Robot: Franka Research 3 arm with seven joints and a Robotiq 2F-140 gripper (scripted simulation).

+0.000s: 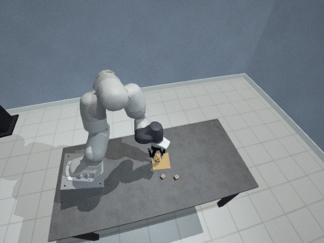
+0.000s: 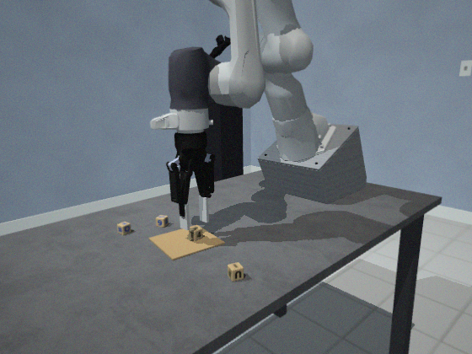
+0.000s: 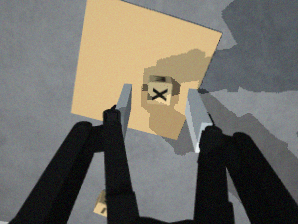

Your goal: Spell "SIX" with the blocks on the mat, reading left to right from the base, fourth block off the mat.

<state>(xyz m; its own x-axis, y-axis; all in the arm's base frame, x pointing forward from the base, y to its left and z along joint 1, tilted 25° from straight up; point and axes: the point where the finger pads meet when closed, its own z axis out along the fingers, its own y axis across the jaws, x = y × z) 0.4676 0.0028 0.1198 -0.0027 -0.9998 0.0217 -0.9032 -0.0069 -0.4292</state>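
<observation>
Right now my hand is 7 cm above the tan mat, 2 cm short of it and 1 cm to the left of it.
</observation>
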